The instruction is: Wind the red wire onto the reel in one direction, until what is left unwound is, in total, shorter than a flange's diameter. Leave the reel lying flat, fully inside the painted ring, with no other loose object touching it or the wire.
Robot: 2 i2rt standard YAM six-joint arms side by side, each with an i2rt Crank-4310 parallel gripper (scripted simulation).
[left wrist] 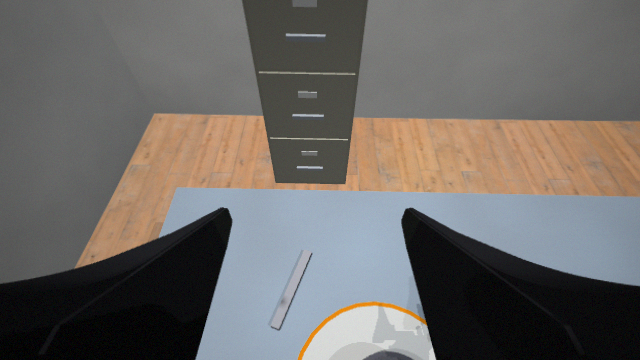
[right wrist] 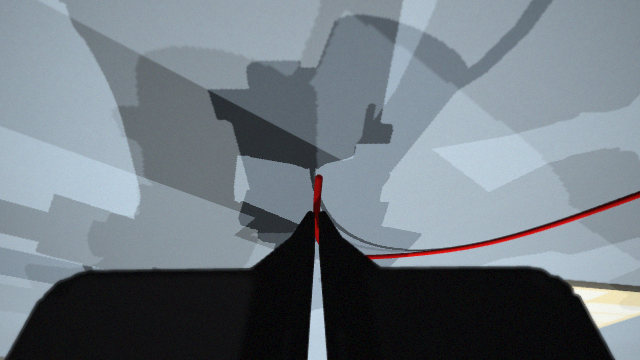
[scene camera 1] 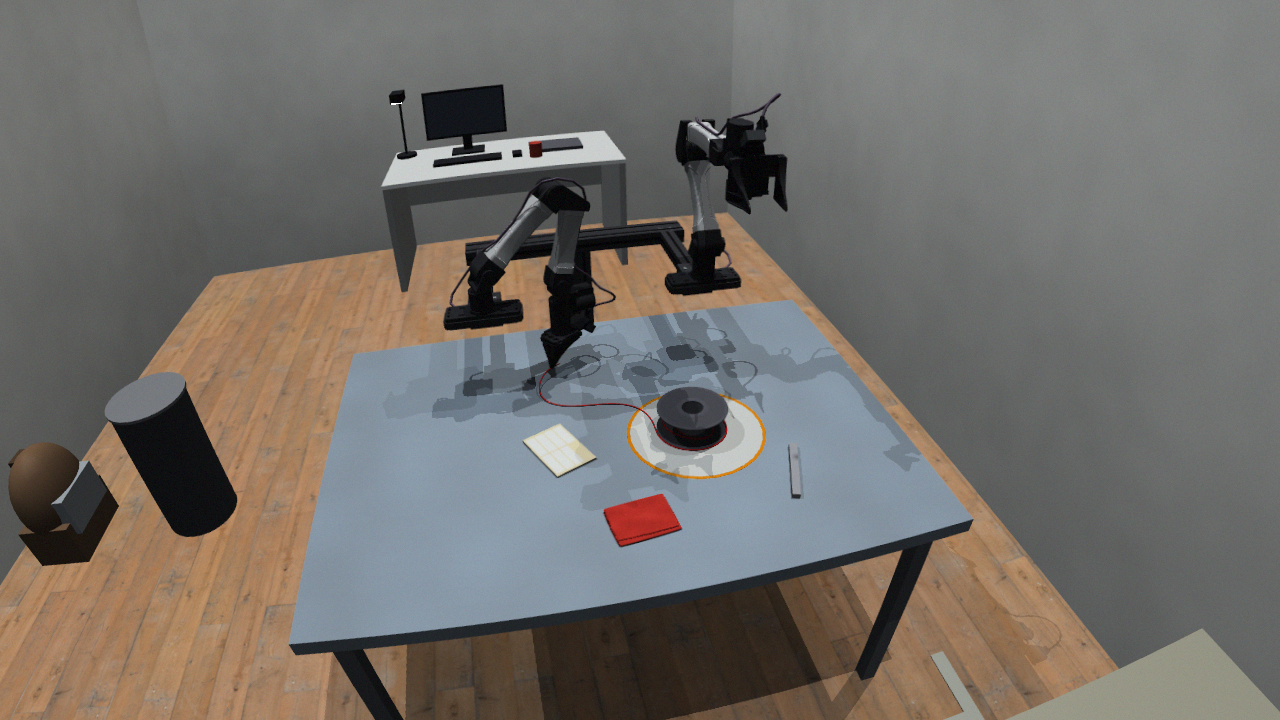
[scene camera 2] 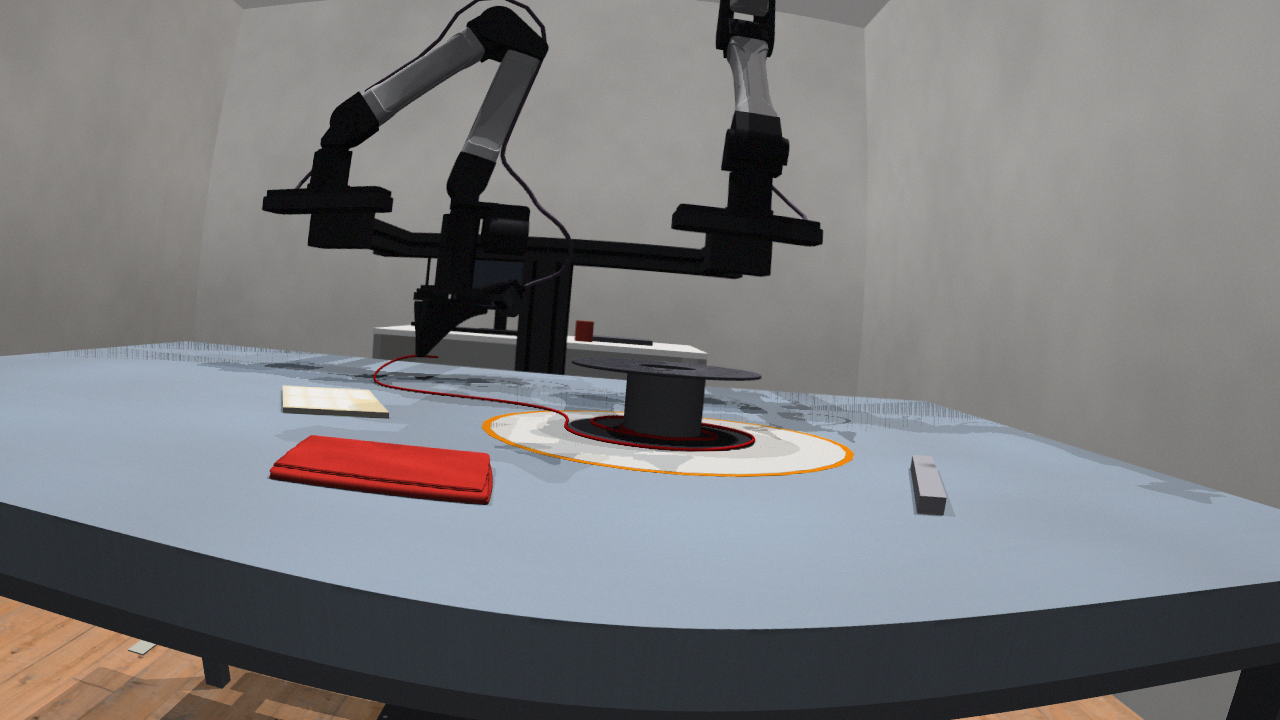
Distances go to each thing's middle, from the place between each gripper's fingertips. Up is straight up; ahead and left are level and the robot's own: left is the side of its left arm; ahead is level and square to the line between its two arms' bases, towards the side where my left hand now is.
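Scene:
Cream gridded tile (scene camera 2: 299, 400): 60 cm below my left hand, 47 cm to the right of it, 8 cm behind it. Grey bar (scene camera 2: 930, 497): 60 cm below my left hand, 17 cm ahead of it, 5 cm to the left of it. Orange painted ring (scene camera 2: 485, 425): 60 cm below my left hand, 12 cm to the right of it, 5 cm behind it. My left hand (scene camera 1: 768, 210): 57 cm above the dark reel (scene camera 2: 665, 406), 13 cm to the left of it, 7 cm past it.
Dark reel: 340 mm ahead of my right hand (scene camera 2: 419, 357), 300 mm to the left of it, 10 mm below it. Grey bar: 580 mm ahead of my right hand, 470 mm to the left of it, 30 mm below it. Orange painted ring: 360 mm ahead of my right hand, 300 mm to the left of it, 40 mm below it. My right hand: 330 mm short of the cream gridded tile, 50 mm to the left of it, 40 mm above it.

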